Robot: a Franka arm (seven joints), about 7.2 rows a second.
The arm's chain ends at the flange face. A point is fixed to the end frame.
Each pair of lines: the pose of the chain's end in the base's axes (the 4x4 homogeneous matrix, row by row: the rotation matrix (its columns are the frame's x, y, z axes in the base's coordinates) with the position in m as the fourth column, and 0 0 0 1 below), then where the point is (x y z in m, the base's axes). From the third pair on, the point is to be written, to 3 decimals.
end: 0.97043 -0.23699 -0.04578 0.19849; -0.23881 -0.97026 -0.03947 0.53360; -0.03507 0.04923 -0.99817 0.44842; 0 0 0 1
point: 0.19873 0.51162 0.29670
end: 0.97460 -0.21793 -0.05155 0.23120; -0.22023 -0.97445 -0.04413 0.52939; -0.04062 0.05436 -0.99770 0.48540; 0 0 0 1
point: 0.23087 0.50684 0.33376
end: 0.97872 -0.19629 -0.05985 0.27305; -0.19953 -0.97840 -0.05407 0.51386; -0.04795 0.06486 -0.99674 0.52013; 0 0 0 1
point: 0.272 0.490 0.369
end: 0.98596 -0.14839 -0.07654 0.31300; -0.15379 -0.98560 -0.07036 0.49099; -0.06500 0.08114 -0.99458 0.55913; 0 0 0 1
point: 0.310 0.465 0.408
